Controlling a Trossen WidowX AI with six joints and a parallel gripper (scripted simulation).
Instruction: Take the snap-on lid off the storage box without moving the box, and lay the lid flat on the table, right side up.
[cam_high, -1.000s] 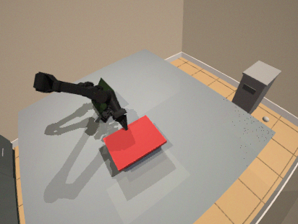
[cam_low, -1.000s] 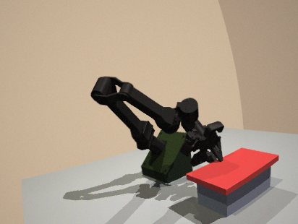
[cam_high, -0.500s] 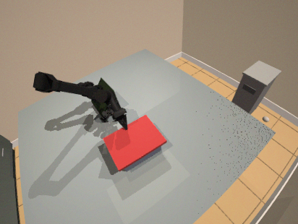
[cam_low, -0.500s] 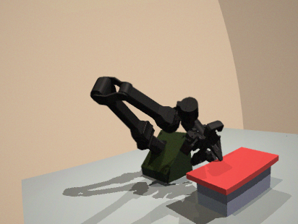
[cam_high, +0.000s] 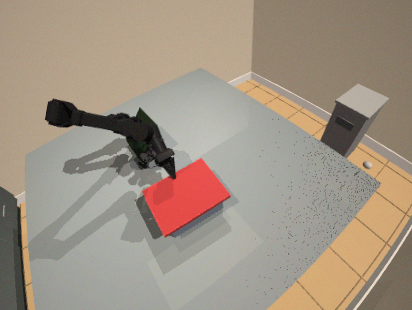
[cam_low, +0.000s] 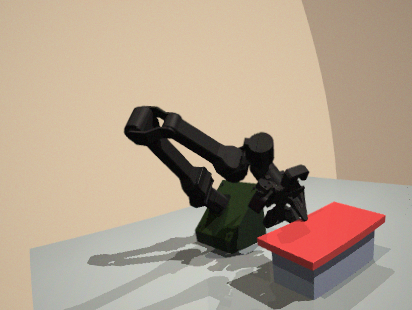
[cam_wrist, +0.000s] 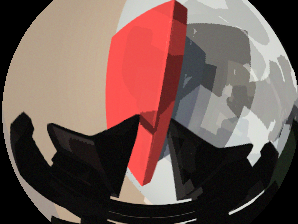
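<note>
Now: gripper tip 8 cm short of the red lid and 1 cm to the left of it. The rest, counted from my gripper tip: storage box 8 cm ahead, 1 cm to the right, 5 cm below.
</note>
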